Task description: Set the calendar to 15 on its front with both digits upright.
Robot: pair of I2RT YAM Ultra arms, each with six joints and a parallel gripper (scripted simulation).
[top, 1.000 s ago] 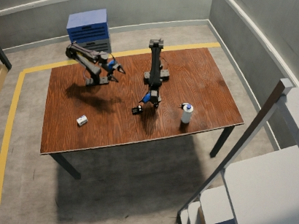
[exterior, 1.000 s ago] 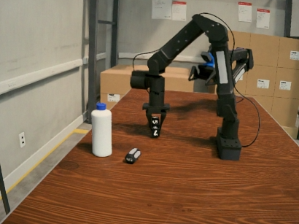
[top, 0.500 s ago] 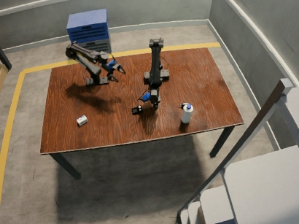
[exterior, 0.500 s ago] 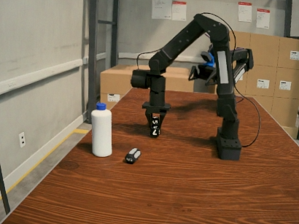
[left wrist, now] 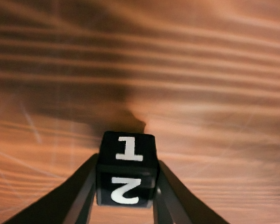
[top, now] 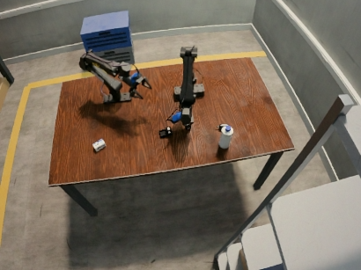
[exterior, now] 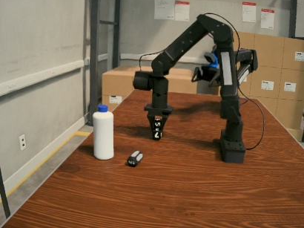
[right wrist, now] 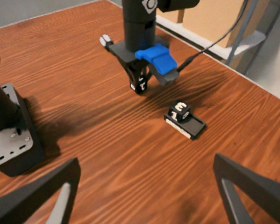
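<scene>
The black calendar tray is 130 mm to the right of my left hand, 30 mm below it and 30 mm ahead of it. Also, from my left hand: white bottle: 210 mm to the left, 130 mm ahead, 50 mm above.
</scene>
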